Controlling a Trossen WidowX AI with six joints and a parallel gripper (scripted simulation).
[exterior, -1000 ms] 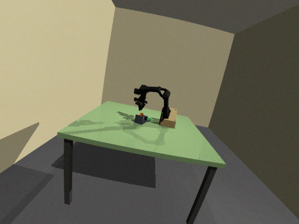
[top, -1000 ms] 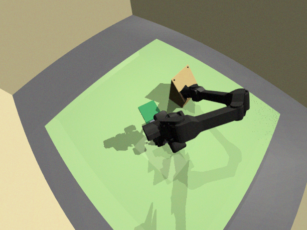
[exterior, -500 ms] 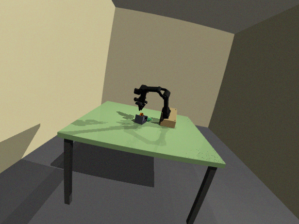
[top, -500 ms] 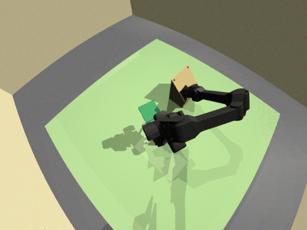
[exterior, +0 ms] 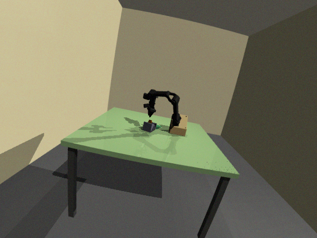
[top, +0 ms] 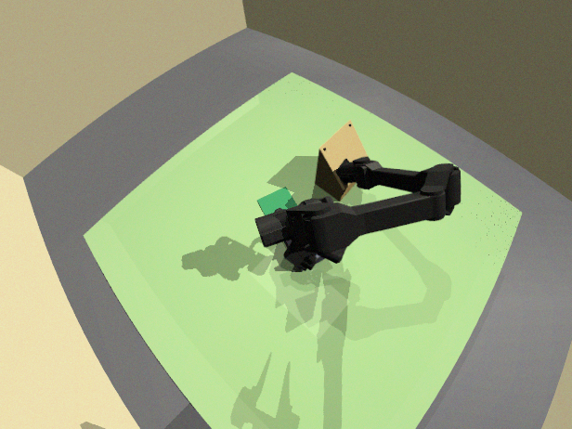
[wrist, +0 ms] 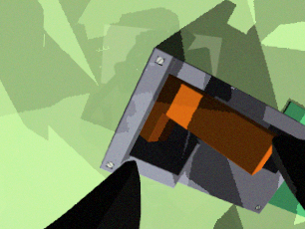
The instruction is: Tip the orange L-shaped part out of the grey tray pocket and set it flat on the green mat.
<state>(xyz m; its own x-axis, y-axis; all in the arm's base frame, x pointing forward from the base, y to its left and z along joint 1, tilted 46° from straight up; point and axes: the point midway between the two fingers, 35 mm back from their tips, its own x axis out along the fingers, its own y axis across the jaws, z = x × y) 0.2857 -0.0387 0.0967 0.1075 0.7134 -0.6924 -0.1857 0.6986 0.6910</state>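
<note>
The orange L-shaped part lies 11 cm below my gripper tip, 2 cm behind it and 1 cm to the right of it. Round my gripper tip: dark green mat 17 cm to the right, 16 cm below, 9 cm behind.
</note>
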